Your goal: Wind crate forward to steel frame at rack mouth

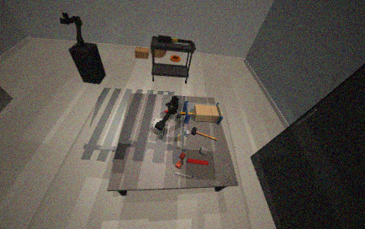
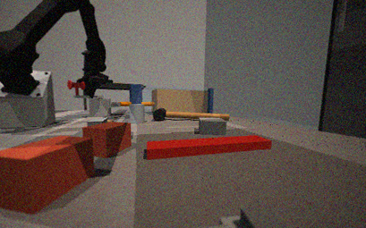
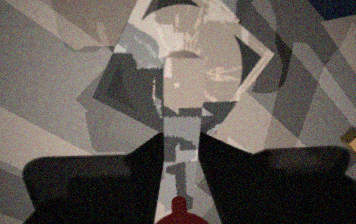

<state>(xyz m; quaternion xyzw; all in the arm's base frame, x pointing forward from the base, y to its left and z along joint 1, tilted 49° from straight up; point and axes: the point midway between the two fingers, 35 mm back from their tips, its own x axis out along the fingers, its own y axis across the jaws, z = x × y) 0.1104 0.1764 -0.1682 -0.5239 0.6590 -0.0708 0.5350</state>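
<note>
My gripper tip is 1 cm past the winch handle, 1 cm to the left of it and 2 cm below it. From my gripper tip the other things lie so: red knob: 4 cm behind, 3 cm to the right, 5 cm above; grey winch: 2 cm ahead, 2 cm to the left, 6 cm below; blue frame: 20 cm ahead, 5 cm to the left, 2 cm above.
</note>
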